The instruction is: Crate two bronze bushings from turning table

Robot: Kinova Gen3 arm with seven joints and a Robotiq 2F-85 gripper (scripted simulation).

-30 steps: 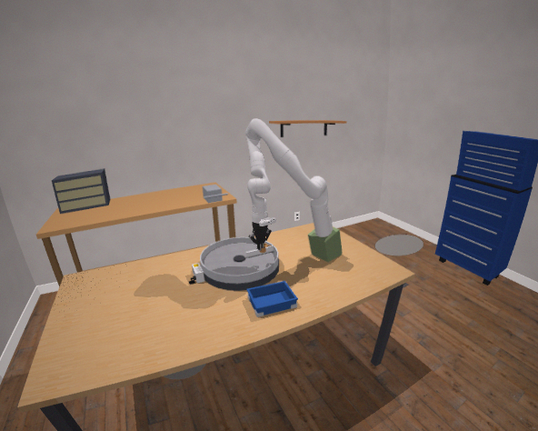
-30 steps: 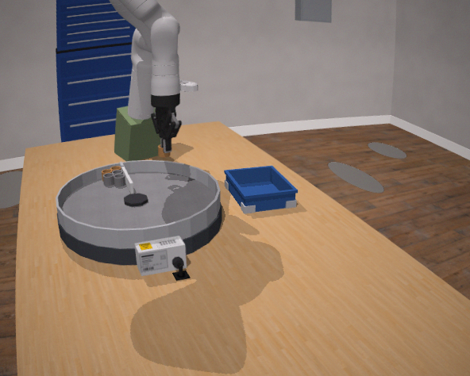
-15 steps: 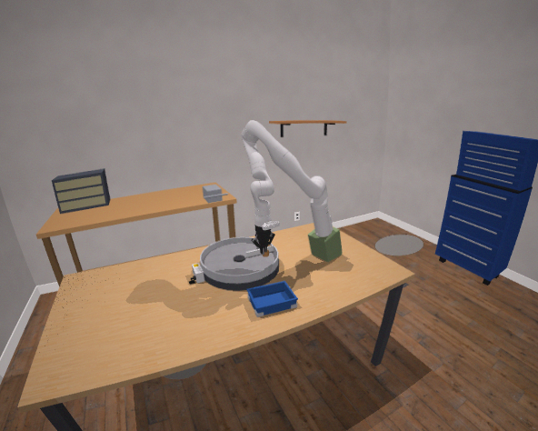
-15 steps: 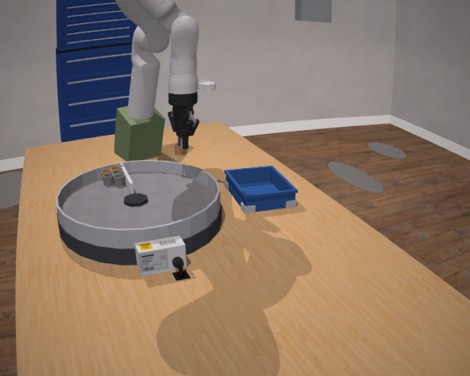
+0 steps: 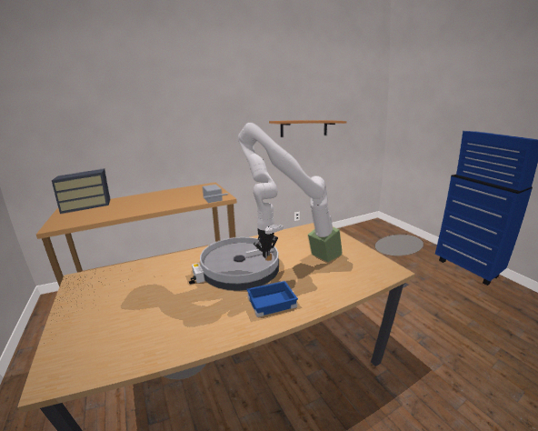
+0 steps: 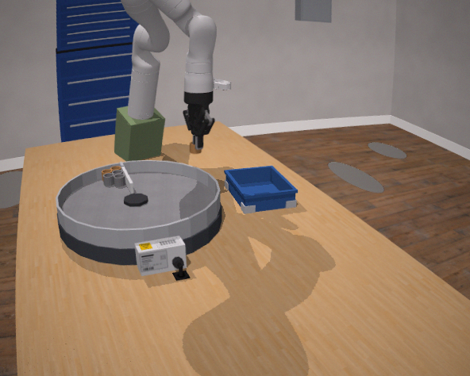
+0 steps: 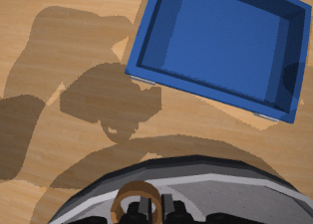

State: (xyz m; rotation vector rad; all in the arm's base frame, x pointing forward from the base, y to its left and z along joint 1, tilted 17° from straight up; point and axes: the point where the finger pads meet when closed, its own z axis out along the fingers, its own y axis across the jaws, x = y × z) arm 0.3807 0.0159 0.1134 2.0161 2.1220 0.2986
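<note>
Now: the blue crate 15 cm to the left of my hand, 14 cm below it and 7 cm ahead of it. Also, from my hand: grey turning table 20 cm to the right, 11 cm below, 4 cm ahead.
</note>
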